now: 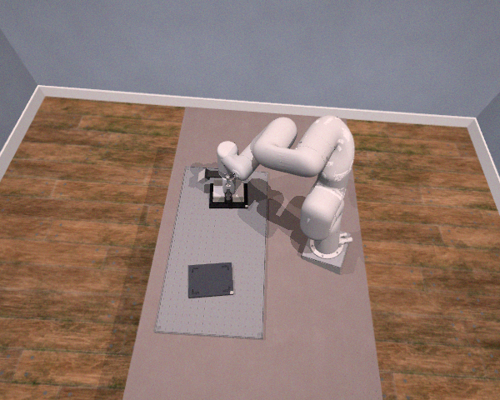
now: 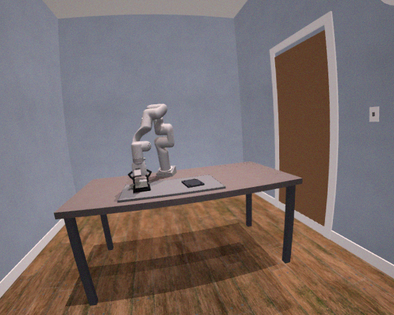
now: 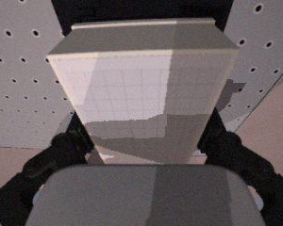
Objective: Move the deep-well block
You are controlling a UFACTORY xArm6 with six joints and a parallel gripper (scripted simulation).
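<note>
The white deep-well block is right at my hand. The rest, counted from my hand: black plate nest N2: 4 cm below; then dark plate nest N1: 35 cm to the left, 11 cm ahead, 4 cm below.
</note>
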